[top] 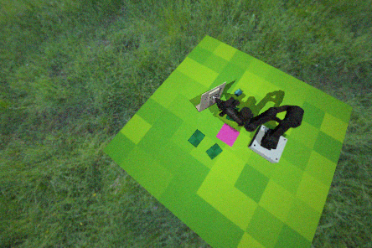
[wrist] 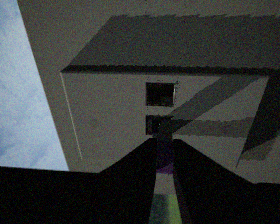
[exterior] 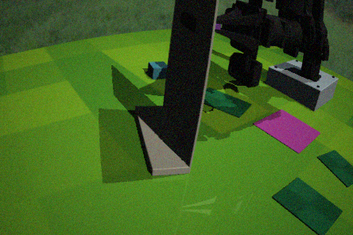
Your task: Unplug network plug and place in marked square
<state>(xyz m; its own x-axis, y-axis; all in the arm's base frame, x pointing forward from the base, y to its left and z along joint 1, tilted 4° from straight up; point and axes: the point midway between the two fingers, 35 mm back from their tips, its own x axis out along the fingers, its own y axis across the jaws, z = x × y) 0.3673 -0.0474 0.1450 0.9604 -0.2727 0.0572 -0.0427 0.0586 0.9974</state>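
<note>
My gripper tip is now 18 cm past the magenta marked square, 18 cm above it and 11 cm to the right of it. From my gripper tip the other things lie so: upright panel (7 cm below, 3 cm ahead, 2 cm to the right).
</note>
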